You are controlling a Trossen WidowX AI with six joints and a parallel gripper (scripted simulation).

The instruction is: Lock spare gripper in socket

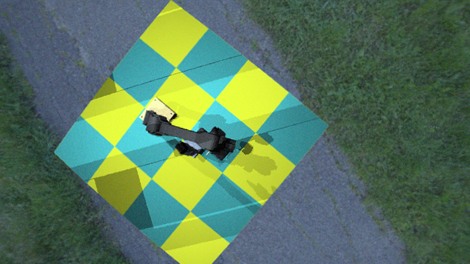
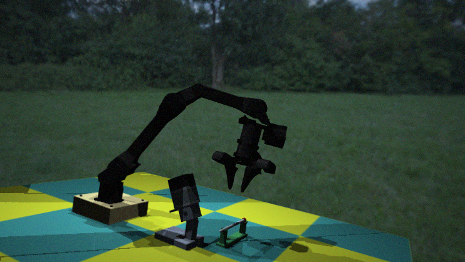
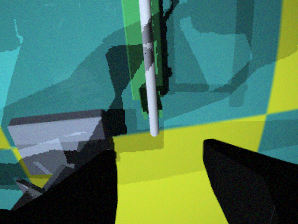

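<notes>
Now: gripper tip 120 mm above the green cradle, 10 mm to the right of it and 10 mm short of it. From my gripper tip the other things lie so: socket (100 mm behind, 90 mm to the right, 90 mm below); spare gripper (110 mm behind, 90 mm to the right, 20 mm below).
</notes>
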